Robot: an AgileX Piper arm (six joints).
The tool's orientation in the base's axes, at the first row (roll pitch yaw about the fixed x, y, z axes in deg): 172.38 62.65 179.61
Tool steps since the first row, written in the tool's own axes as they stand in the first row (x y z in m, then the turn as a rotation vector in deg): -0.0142 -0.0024 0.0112 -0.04 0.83 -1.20; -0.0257 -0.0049 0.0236 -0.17 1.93 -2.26; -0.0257 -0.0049 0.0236 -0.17 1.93 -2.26; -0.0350 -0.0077 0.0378 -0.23 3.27 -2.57; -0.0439 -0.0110 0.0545 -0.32 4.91 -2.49; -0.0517 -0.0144 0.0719 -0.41 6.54 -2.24; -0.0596 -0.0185 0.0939 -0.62 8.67 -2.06; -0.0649 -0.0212 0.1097 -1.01 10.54 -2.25; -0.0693 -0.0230 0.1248 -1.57 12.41 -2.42; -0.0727 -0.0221 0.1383 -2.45 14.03 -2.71; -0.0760 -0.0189 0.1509 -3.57 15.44 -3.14
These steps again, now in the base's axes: 0.0167 -0.0010 0.0074 -1.13 0.67 0.63; 0.0331 -0.0020 0.0118 -2.13 1.63 1.30; 0.0331 -0.0020 0.0118 -2.13 1.63 1.30; 0.0502 -0.0030 0.0134 -2.52 2.92 1.57; 0.0694 -0.0041 0.0135 -2.59 4.55 1.72; 0.0887 -0.0053 0.0123 -2.51 6.20 1.78; 0.1122 -0.0066 0.0091 -2.49 8.34 2.02; 0.1288 -0.0073 0.0064 -2.69 10.17 2.56; 0.1444 -0.0072 0.0033 -2.79 12.00 3.25; 0.1577 -0.0046 0.0002 -2.82 13.57 4.26; 0.1700 0.0001 -0.0024 -2.84 14.91 5.54
